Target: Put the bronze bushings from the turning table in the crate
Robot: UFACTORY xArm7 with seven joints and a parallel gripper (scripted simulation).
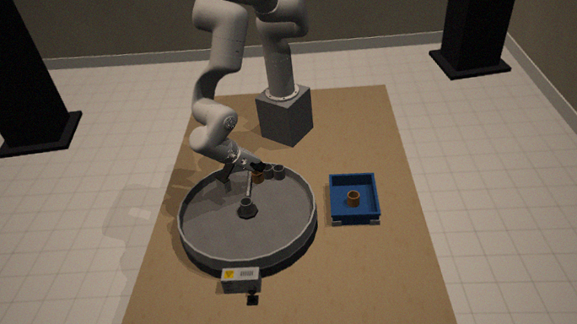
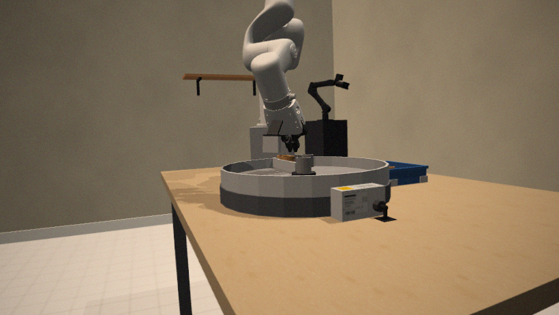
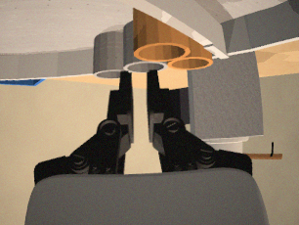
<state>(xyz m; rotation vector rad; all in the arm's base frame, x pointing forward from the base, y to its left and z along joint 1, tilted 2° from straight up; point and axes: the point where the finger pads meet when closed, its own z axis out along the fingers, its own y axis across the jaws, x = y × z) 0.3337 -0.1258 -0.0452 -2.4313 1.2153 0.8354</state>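
The blue crate is 11 cm ahead of my hand, 29 cm to the left of it and 10 cm below it. From my hand the other things lie so: grey turning table: 13 cm ahead, 5 cm to the right, 7 cm below.
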